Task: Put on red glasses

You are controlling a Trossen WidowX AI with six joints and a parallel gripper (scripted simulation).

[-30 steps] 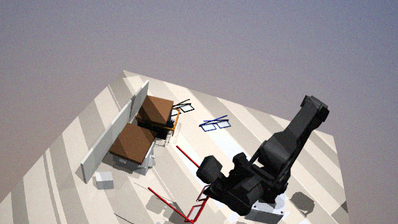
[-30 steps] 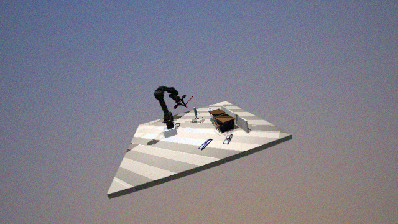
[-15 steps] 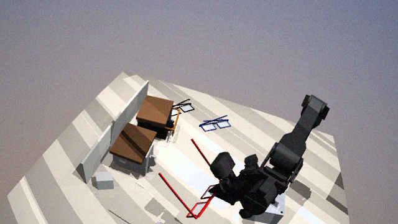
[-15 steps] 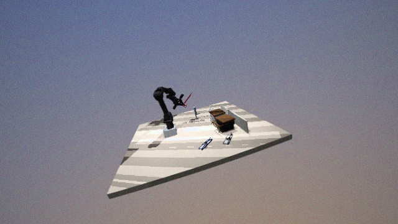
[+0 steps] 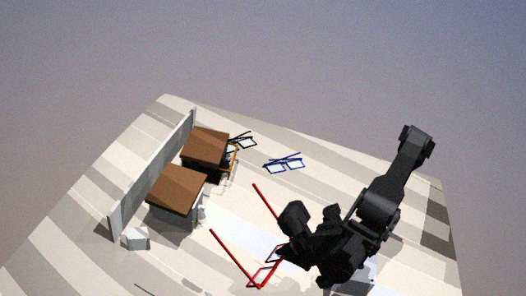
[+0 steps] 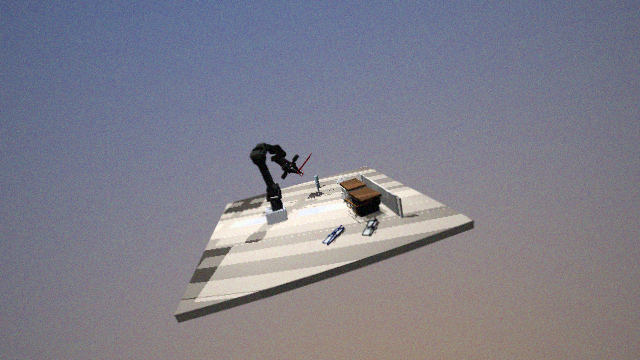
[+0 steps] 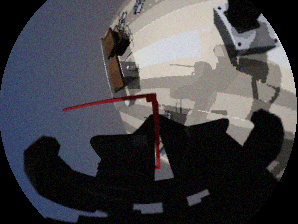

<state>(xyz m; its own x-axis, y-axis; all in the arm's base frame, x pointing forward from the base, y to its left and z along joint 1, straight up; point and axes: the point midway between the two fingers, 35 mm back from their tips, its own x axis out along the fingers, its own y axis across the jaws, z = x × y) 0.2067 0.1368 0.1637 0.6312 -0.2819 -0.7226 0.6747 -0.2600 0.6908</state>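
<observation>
My gripper tip is 40 mm short of the red glasses, 20 mm to the right of it and 40 mm below it. Also, from my gripper tip: grey block 330 mm ahead, 80 mm to the right, 180 mm below; then grey upright panel 350 mm ahead, 360 mm to the right, 150 mm below.
</observation>
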